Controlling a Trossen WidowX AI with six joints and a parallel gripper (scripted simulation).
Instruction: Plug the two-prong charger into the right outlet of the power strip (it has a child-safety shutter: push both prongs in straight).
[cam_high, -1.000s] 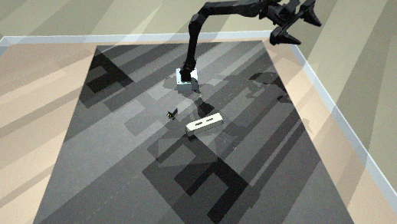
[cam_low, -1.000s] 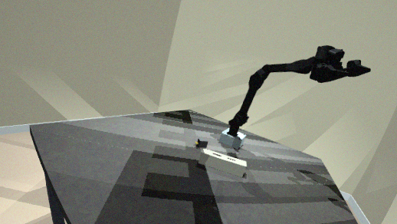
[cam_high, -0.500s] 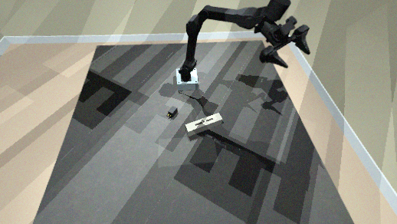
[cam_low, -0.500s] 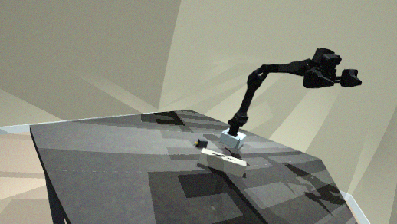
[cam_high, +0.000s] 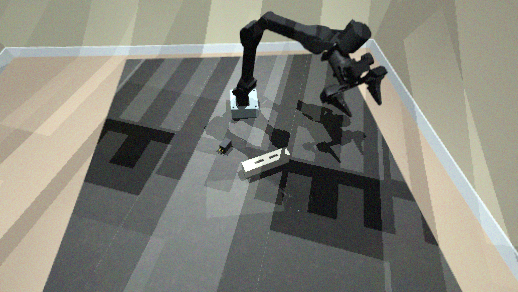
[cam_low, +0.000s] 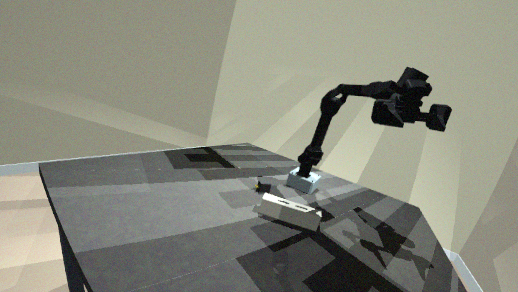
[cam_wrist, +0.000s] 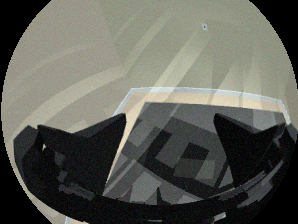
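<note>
Right now the dark two-prong charger is 17 cm behind my gripper tip, 43 cm to the right of it and 37 cm below it.
</note>
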